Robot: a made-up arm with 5 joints. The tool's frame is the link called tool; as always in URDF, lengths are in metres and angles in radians.
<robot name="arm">
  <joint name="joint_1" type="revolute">
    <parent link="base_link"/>
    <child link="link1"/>
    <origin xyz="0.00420 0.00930 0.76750" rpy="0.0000 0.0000 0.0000"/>
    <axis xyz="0 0 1"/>
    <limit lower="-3.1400" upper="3.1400" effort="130" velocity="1.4"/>
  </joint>
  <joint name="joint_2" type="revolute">
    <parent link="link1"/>
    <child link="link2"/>
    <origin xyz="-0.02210 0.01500 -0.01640" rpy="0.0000 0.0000 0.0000"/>
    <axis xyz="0 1 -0.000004"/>
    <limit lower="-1.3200" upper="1.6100" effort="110" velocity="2.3"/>
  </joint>
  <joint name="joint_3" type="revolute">
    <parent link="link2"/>
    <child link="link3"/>
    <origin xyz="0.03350 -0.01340 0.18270" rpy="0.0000 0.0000 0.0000"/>
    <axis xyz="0 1 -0.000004"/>
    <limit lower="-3.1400" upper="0.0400" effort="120" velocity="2.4"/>
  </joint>
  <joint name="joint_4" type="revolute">
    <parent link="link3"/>
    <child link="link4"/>
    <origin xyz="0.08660 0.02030 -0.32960" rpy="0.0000 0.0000 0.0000"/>
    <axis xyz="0 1 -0.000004"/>
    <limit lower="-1.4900" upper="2.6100" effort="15" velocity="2.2"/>
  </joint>
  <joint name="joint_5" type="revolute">
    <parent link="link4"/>
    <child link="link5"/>
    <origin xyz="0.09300 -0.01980 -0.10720" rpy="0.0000 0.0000 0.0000"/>
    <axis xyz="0 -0.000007 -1"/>
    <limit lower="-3.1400" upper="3.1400" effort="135" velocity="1.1"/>
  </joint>
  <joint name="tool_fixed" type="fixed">
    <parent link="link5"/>
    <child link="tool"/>
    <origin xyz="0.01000 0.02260 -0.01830" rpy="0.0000 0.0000 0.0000"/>
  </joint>
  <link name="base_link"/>
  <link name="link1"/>
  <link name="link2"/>
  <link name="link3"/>
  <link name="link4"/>
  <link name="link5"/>
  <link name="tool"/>
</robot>
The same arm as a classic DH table. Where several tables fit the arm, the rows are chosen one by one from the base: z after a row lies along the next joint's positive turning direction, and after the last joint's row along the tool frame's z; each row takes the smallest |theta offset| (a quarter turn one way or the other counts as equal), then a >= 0, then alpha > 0; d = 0 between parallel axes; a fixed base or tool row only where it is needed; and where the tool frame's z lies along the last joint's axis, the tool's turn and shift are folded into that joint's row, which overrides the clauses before.
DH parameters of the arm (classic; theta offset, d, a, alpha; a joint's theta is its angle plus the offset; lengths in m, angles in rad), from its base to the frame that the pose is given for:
base (fixed): 1.1466 0 0.0102 0
joint_1: -1.1466 0.7511 -0.0221 -1.5708
joint_2: -1.3895 0 0.1857 0
joint_3: -0.4383 0 -0.3408 0
joint_4: -1.3139 0.0021 -0.093 1.5708
joint_5: -1.1542 0 -0.0247 3.1416
tool (fixed): 1.9874 -0.1255 0 0
Joint limits (rad, base to tool): -3.14..3.14 -1.32..1.61 -3.14..0.04 -1.49..2.61 -3.14..3.14

